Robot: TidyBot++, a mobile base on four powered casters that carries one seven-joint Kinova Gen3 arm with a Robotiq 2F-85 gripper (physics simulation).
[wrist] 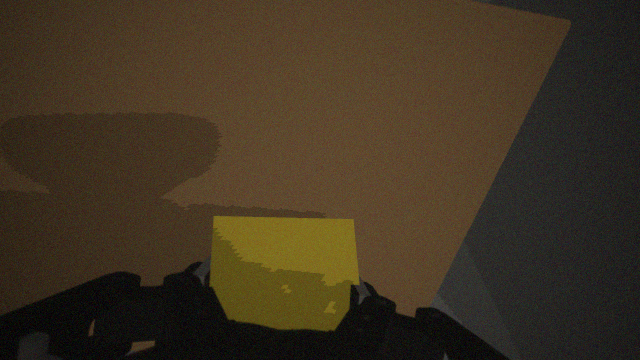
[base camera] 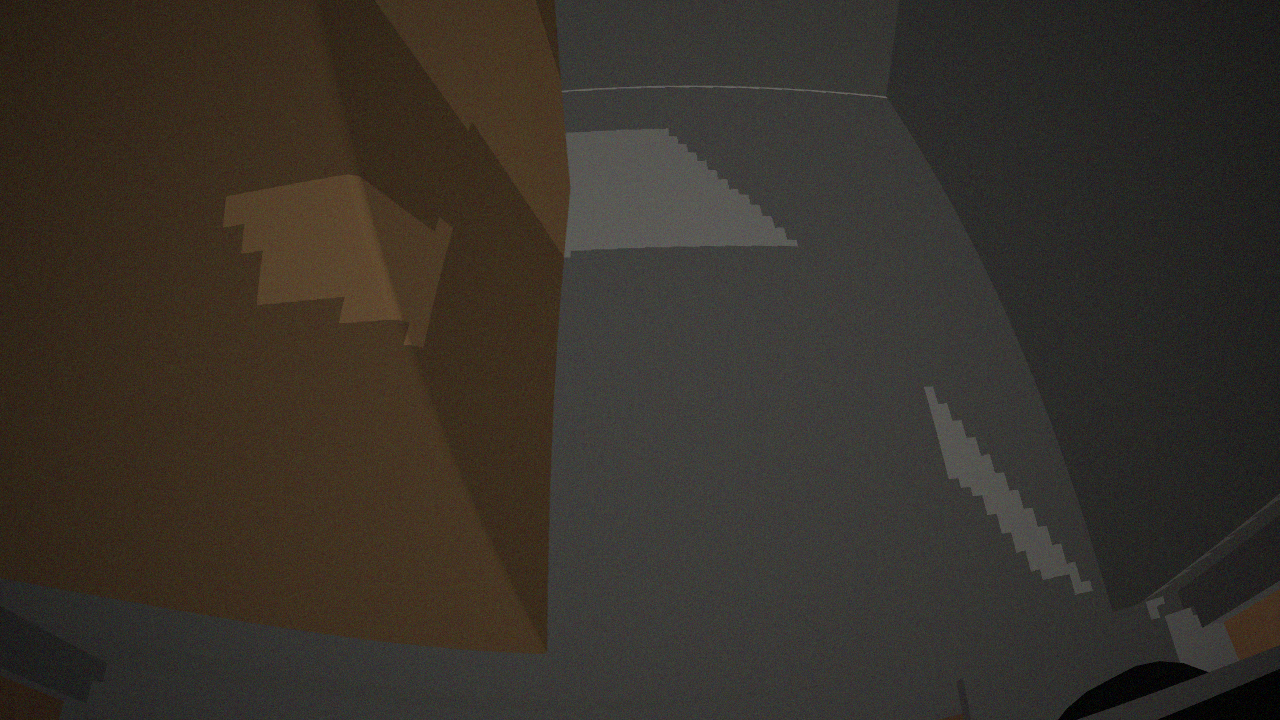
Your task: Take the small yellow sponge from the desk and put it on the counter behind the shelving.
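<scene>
The yellow sponge is held between the fingers at the bottom middle of the wrist view. My gripper is shut on it. A large brown box-like surface fills most of the wrist view behind the sponge, with the gripper's shadow on it. Neither the gripper nor the sponge shows in the base camera view. The desk and the counter do not show in either view.
A large brown box stands very close, filling the left of the base camera view. Grey panels, one upright and dark, lie beside it at the middle and right. Part of the robot's base shows at the bottom right corner.
</scene>
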